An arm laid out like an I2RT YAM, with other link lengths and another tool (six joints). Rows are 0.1 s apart.
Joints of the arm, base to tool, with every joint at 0 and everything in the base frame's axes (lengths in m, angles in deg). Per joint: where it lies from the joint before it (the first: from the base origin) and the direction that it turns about. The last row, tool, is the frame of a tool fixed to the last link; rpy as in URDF.
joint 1: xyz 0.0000 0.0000 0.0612 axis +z
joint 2: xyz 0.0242 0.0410 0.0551 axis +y
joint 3: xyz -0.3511 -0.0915 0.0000 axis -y
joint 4: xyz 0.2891 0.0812 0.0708 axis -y
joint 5: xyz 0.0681 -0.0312 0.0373 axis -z
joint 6: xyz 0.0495 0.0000 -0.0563 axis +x
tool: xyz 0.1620 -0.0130 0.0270 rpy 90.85 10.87 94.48
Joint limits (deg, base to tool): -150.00..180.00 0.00..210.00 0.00..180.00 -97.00..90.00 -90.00..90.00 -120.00..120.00
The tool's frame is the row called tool.
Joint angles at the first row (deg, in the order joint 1, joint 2, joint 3, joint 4, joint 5, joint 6):
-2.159, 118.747, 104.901, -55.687, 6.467, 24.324
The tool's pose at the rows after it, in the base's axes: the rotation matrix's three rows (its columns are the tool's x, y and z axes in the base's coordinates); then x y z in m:
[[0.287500, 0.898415, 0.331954], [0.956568, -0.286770, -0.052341], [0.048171, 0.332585, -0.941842]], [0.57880, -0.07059, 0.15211]
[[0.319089, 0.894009, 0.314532], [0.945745, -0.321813, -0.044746], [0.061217, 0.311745, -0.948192]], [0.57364, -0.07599, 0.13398]
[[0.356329, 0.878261, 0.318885], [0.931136, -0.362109, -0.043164], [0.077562, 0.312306, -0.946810]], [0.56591, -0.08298, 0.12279]
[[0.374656, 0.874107, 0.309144], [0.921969, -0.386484, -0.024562], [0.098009, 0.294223, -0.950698]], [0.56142, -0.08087, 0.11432]
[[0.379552, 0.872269, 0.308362], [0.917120, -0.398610, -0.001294], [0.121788, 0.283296, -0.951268]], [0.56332, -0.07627, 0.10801]
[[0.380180, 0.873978, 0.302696], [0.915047, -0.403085, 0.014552], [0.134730, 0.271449, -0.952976]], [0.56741, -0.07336, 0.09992]
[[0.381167, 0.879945, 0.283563], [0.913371, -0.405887, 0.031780], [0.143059, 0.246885, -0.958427]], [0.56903, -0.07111, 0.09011]
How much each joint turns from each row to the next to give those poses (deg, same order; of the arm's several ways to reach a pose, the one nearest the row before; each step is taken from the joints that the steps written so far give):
-0.104, 0.704, -0.818, -0.540, 0.038, 1.216
-0.751, 0.408, -2.399, 1.649, -0.661, 1.372
-0.841, -1.001, -3.701, 2.853, -0.411, 1.665
-0.190, 0.035, -1.207, 0.483, -1.116, 1.278
0.002, 0.569, -0.097, 0.472, -1.344, 0.715
0.000, 1.194, 0.544, 0.232, -0.890, 0.251
-0.109, 1.463, 0.851, -0.602, -0.940, 0.030

